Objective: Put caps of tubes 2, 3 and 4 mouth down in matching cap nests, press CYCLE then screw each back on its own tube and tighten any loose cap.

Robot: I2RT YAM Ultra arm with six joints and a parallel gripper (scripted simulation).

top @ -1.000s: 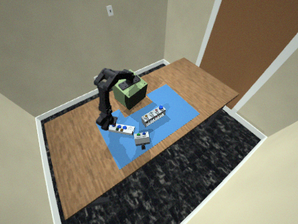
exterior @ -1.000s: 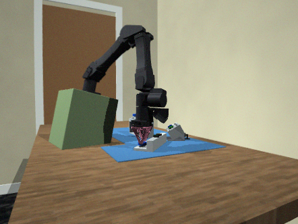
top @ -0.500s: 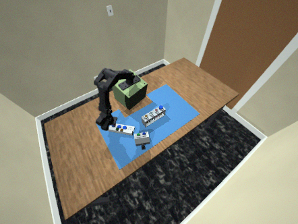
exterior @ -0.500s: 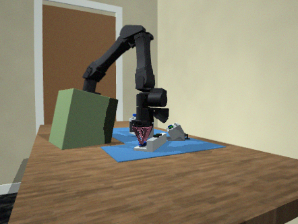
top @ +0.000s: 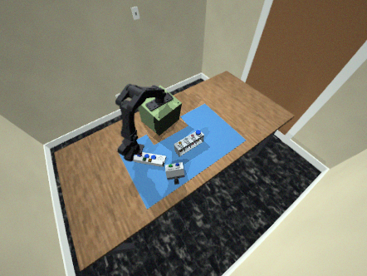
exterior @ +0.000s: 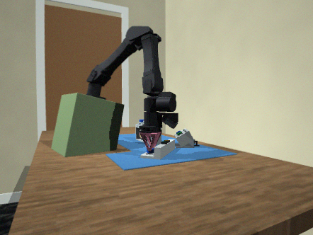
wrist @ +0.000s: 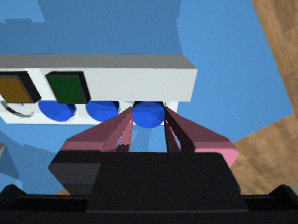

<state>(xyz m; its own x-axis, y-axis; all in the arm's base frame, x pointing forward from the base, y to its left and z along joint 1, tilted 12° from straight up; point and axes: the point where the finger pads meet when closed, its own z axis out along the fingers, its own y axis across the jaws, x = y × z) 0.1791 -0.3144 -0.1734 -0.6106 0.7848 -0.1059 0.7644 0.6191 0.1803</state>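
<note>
Now: the green key 230 mm ahead of my hand, 110 mm to the left of it and 30 mm above it. Round my hand: blue cycle key (250 mm ahead, 150 mm to the left, 30 mm above); key box (260 mm ahead, 130 mm to the left, 20 mm above).
</note>
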